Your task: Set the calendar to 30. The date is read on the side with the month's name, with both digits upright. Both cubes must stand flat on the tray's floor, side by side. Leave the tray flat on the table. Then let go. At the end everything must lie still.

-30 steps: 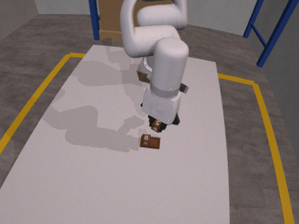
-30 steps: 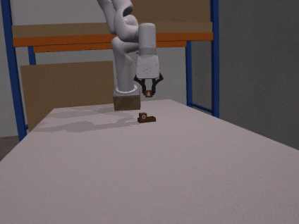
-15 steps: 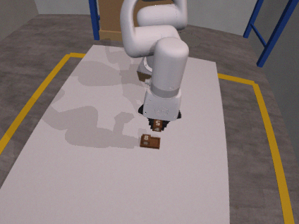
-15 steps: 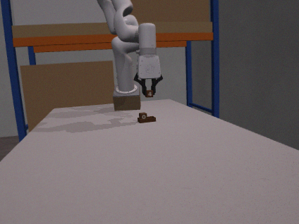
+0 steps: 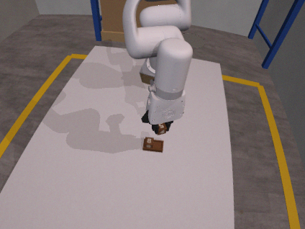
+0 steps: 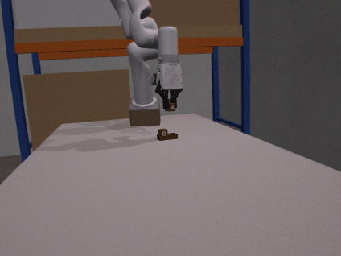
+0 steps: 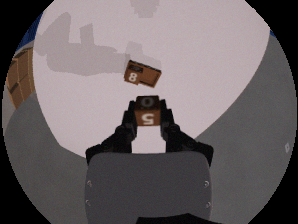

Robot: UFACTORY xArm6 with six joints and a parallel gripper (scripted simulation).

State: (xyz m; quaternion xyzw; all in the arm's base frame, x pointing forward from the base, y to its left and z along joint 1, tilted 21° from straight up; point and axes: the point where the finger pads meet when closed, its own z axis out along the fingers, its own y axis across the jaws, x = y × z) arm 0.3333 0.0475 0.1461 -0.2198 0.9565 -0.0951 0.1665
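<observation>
The brown digit cube is 1 cm below my hand. Also, from my hand: brown calendar tray (2 cm to the right, 13 cm below).
</observation>
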